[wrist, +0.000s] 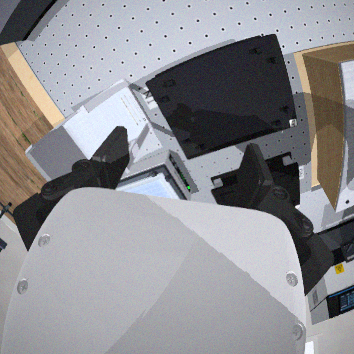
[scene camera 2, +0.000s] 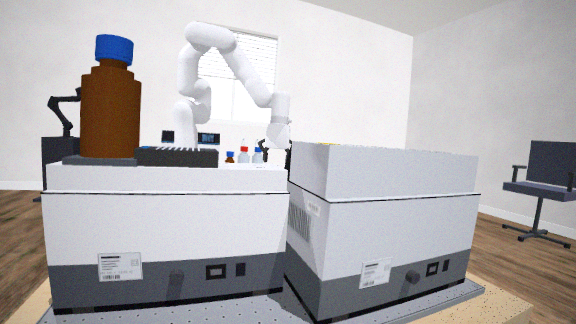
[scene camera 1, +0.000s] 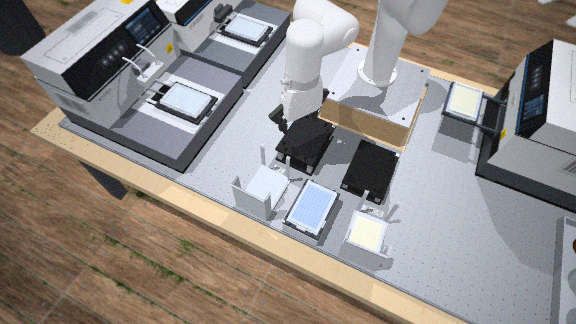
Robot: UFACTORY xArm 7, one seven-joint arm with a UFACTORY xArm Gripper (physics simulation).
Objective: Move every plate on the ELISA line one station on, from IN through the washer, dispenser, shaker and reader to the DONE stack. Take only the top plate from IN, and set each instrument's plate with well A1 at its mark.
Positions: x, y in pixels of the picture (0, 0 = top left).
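Labels:
White holder [scene camera 1: 262, 208] at 0.86 m from the lens; white plate [scene camera 1: 183, 99] at 1.06 m from the lens. The marked spots on the holder and the plate are 0.42 m apart.

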